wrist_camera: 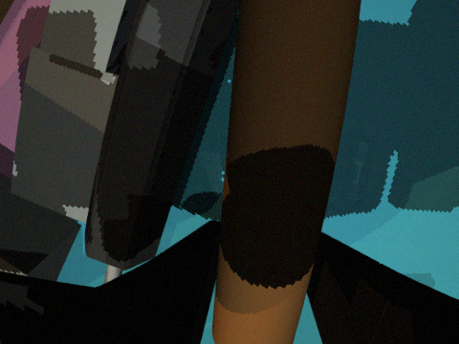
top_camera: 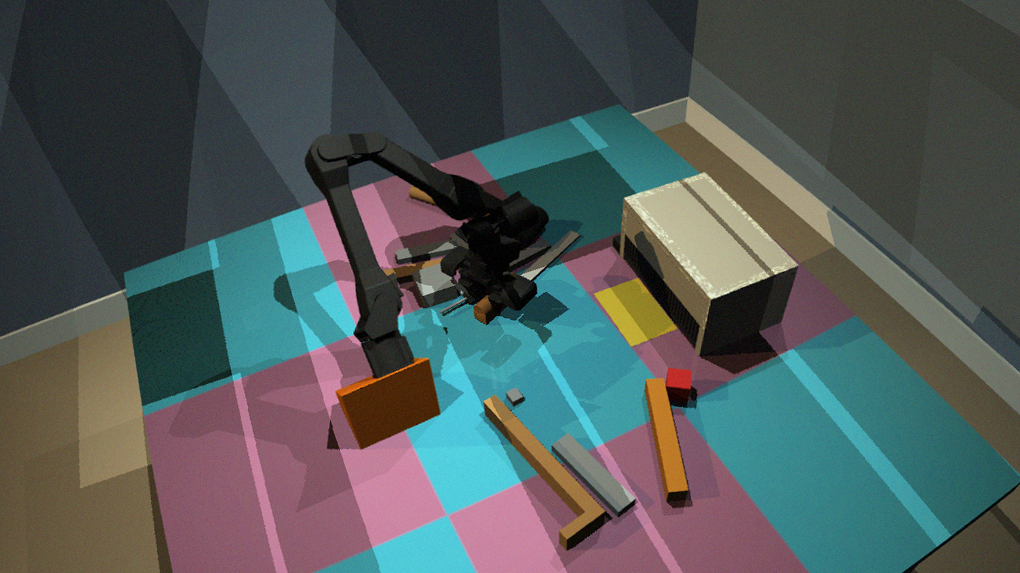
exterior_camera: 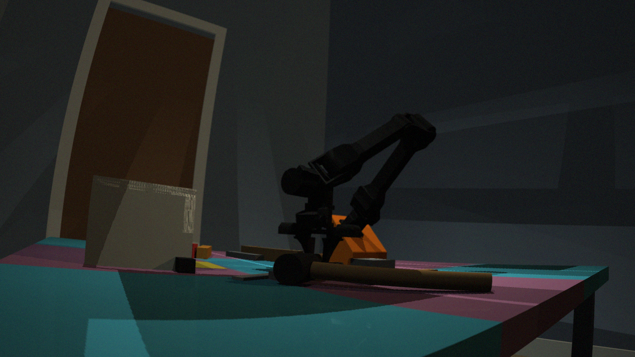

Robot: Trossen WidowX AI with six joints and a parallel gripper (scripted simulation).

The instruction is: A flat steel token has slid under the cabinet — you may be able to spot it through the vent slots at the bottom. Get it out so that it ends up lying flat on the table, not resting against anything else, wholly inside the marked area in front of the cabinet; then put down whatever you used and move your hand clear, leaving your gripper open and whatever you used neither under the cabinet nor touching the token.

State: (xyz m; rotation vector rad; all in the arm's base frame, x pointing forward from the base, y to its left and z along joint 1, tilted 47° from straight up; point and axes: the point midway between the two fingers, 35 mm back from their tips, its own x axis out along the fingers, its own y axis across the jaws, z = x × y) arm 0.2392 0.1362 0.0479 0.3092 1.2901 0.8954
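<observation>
Now: the screwdriver 20 mm behind my gripper tip and 50 mm to the left of it. The rest, counted from my gripper tip: long wooden stick 30 mm behind, 160 mm to the left; small grey cube 60 mm behind, 200 mm to the right; grey block 70 mm behind, 110 mm to the left, 10 mm above.
</observation>
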